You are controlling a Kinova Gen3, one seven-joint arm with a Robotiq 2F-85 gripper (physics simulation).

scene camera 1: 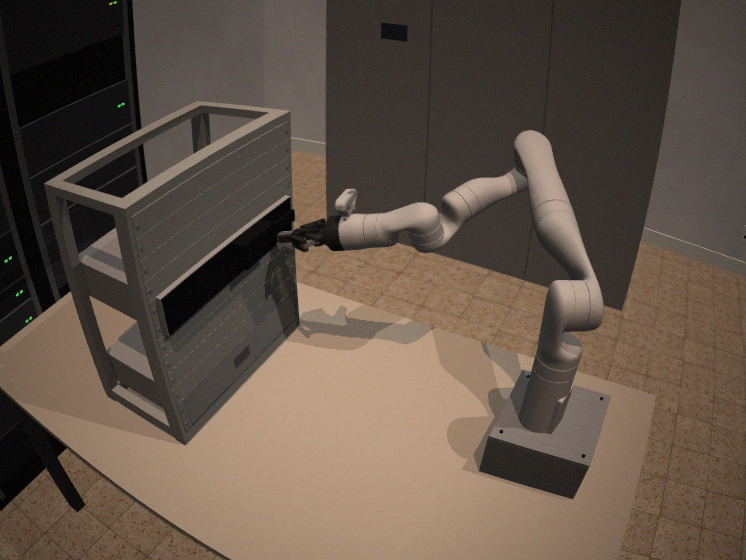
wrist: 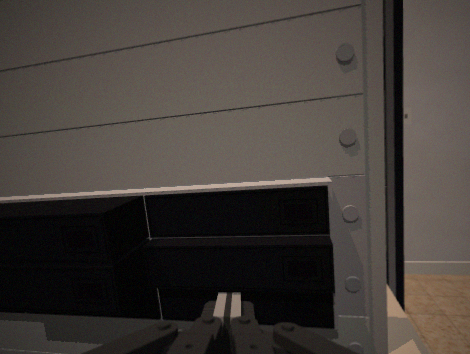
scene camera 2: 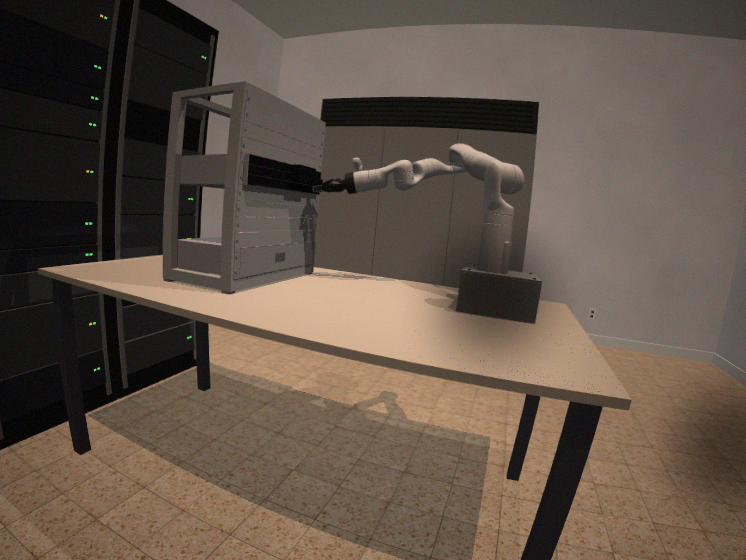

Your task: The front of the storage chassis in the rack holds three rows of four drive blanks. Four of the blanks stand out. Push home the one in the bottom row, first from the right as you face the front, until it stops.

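Frame: origin at the arm's base, x ahead, y left, z up, level; metres.
Where they show: gripper, between the fingertips: (scene camera 1: pixel 278 237) (wrist: pixel 229 309) (scene camera 2: pixel 313 189); arm's base, origin of its link: (scene camera 1: pixel 539 417) (scene camera 2: pixel 491 271).
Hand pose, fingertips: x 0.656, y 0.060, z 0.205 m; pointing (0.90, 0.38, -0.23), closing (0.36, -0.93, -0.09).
Things, the pixels of their top centre, and the offset from my fingertips. "*": a spot on its surface instead. Level surfaces: height alone.
- dark storage chassis, a spot on its surface: (scene camera 1: pixel 198 295) (scene camera 2: pixel 269 176) * 0.048 m back, 0.273 m left, 0.018 m up
- middle-row right blank, centre of its top: (wrist: pixel 247 213) 0.055 m ahead, 0.005 m left, 0.043 m up
- top-row right blank, centre of its top: (wrist: pixel 245 175) 0.064 m ahead, 0.007 m left, 0.071 m up
- light lip, a spot on its surface: (wrist: pixel 240 185) * 0.012 m ahead, 0.010 m right, 0.073 m up
- table, height of its surface: 0.325 m down
The dark storage chassis (scene camera 1: pixel 198 295) (scene camera 2: pixel 271 173) sits in the grey rack (scene camera 1: pixel 131 253) (scene camera 2: pixel 228 210) (wrist: pixel 375 150). In the wrist view the bottom-row first-from-right blank (wrist: pixel 295 306) is the lowest at the right end, partly behind my fingers; how far it stands out is unclear. The middle-row right blank (wrist: pixel 240 265) stands out above it. The top-row right blank (wrist: pixel 240 212) looks flush. Two blanks (wrist: pixel 45 240) (wrist: pixel 55 290) stand out farther left. My gripper (scene camera 1: pixel 283 238) (scene camera 2: pixel 317 188) (wrist: pixel 229 309) is shut and empty, its tips over the bottom right blank in the wrist view; contact cannot be told.
Grey panels (wrist: pixel 175 155) with screws lie above the chassis opening. A light lip (wrist: pixel 240 185) runs along its top edge. The rack stands on the table (scene camera 1: pixel 361 470) (scene camera 2: pixel 337 307). Dark server cabinets (scene camera 1: pixel 66 132) (scene camera 2: pixel 54 204) stand behind it, and a tall cabinet (scene camera 1: pixel 488 90) (scene camera 2: pixel 409 156) stands beyond the arm.
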